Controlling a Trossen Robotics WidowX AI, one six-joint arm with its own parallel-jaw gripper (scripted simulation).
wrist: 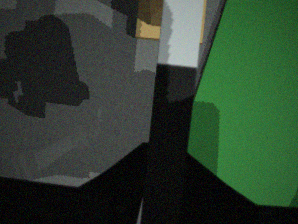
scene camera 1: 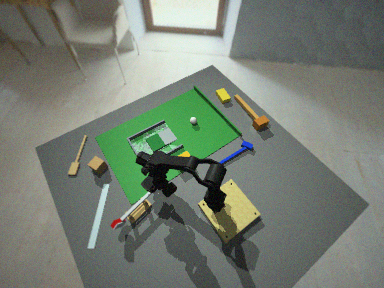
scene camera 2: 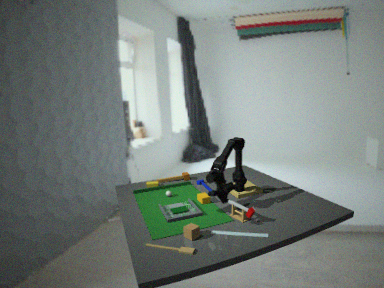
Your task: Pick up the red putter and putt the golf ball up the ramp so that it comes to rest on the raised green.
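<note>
Red putter, held by the gripper. Green mat visible.
</note>
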